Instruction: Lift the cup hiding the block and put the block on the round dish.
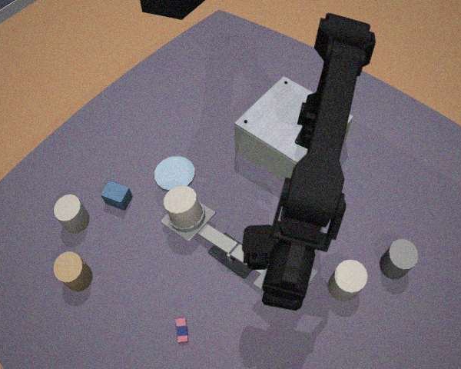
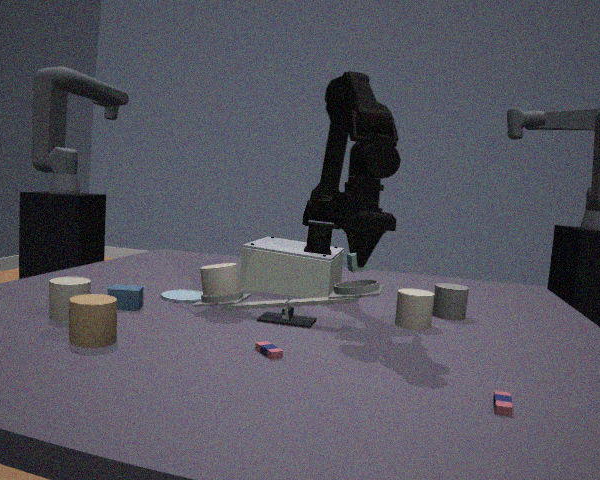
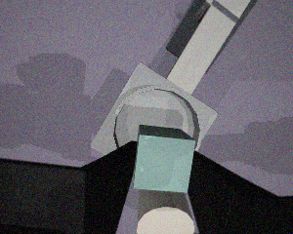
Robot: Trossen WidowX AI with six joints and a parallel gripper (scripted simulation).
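Now: gripper tip 350 mm to the left of the pale blue round dish, 150 mm past it and 120 mm above it. Also, from my gripper tip: pale-green block 10 mm above; grey cylinder 210 mm to the left, 170 mm behind, 80 mm below; tan cylinder 390 mm to the right, 180 mm ahead, 80 mm below.
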